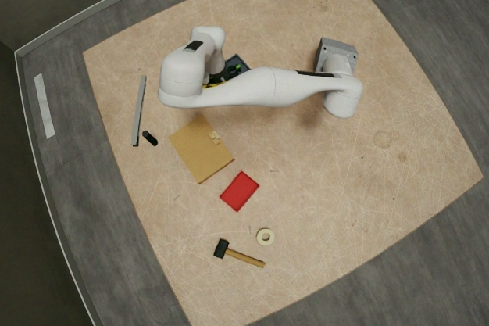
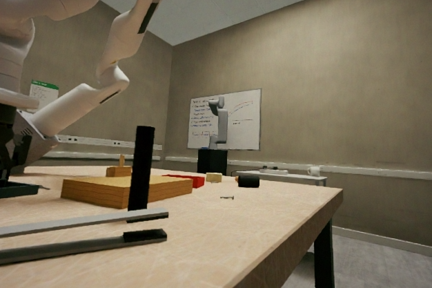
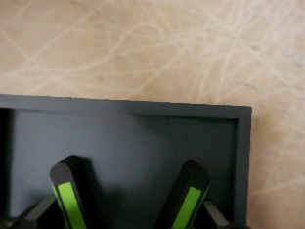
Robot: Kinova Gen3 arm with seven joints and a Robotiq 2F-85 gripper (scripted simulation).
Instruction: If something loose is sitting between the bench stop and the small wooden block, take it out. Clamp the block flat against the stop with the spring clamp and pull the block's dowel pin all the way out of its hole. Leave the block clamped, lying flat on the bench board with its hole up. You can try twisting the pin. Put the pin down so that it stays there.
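Now: hand 3 cm past the dark tray, 1 cm to the left of it and 1 cm above it. From my hand the other things lie so: wooden bench board 9 cm ahead, 24 cm to the left, 1 cm above; then dowel pin 4 cm ahead, 22 cm to the left, 4 cm above; then small wooden block 4 cm ahead, 22 cm to the left, 2 cm above.
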